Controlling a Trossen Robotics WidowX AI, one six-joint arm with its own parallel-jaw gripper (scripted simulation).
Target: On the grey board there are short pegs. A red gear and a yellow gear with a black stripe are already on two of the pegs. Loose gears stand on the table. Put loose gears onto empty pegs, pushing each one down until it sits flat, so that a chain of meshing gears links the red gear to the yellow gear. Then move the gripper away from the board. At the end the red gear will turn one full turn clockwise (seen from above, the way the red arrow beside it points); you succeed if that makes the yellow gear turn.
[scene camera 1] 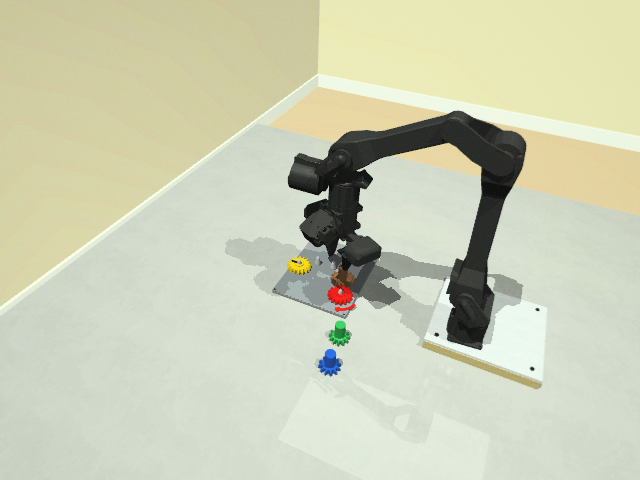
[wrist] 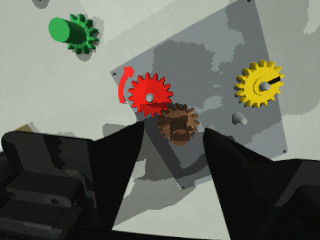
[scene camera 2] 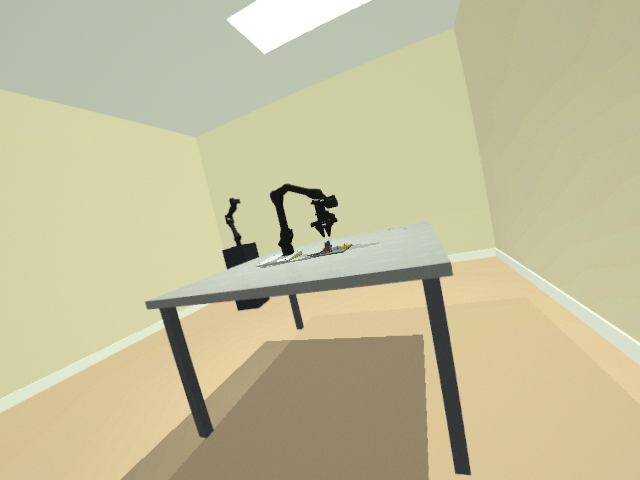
Labels:
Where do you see a green gear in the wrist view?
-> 77,32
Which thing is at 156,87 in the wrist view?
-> A red gear.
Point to a brown gear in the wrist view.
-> At 178,124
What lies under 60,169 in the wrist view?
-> My gripper.

